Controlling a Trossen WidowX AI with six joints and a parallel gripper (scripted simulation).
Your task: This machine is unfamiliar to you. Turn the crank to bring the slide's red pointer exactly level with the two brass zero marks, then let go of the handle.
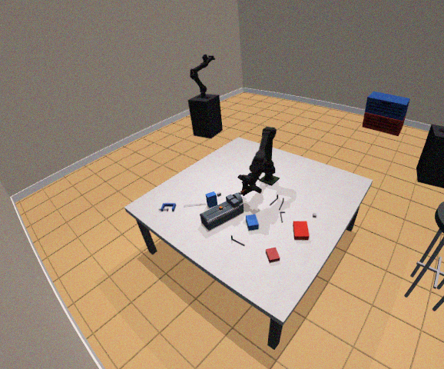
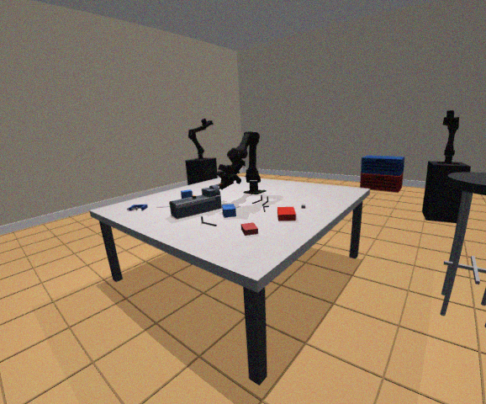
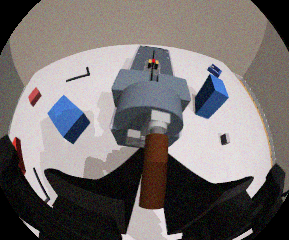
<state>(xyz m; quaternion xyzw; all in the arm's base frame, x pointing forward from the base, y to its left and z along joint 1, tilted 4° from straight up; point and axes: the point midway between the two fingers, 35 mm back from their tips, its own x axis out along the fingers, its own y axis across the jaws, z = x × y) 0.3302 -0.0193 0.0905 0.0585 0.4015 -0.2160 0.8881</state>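
The brown crank handle lies 2 cm behind my gripper tip, 2 cm above it and 1 cm to the left of it. Round my gripper tip: red pointer (15 cm ahead, 7 cm to the right, 1 cm below).
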